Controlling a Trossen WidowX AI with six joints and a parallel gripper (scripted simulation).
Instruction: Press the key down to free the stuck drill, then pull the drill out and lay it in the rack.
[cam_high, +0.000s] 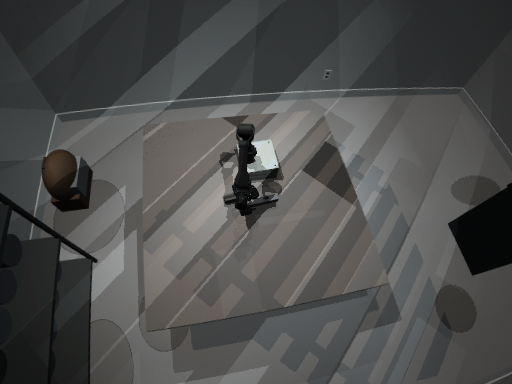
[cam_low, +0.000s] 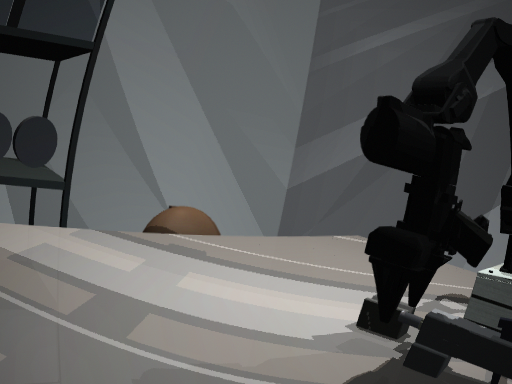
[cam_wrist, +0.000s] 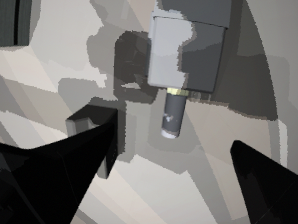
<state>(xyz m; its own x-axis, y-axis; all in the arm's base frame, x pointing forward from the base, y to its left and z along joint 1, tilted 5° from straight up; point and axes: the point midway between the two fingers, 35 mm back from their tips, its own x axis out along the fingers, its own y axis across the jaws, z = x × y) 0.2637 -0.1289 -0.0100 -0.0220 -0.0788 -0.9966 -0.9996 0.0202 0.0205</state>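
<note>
Right now the drill is 60 mm to the left of my gripper tip and 10 mm below it. Also, from my gripper tip: long dark fixture 120 mm to the left, 20 mm below; then dark block 80 mm behind, 40 mm to the right, 30 mm below; then blue key 150 mm to the left.
</note>
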